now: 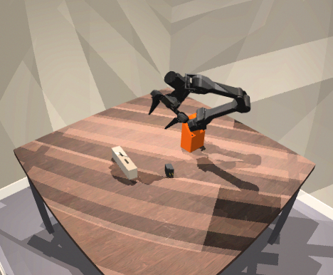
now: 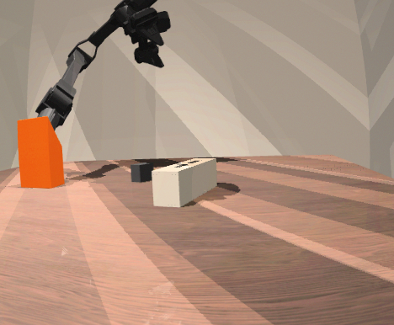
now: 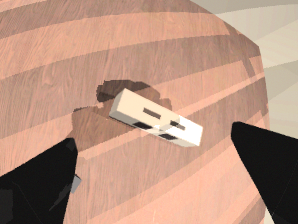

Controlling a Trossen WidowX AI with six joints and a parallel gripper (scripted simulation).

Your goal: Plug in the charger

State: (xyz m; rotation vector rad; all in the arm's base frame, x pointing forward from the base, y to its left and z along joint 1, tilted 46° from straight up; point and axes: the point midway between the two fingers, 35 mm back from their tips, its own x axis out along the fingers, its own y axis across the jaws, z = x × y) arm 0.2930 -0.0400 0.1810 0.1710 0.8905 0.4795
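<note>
Now: the charger 60 mm behind my gripper tip, 30 mm to the left of it and 270 mm below it.
</note>
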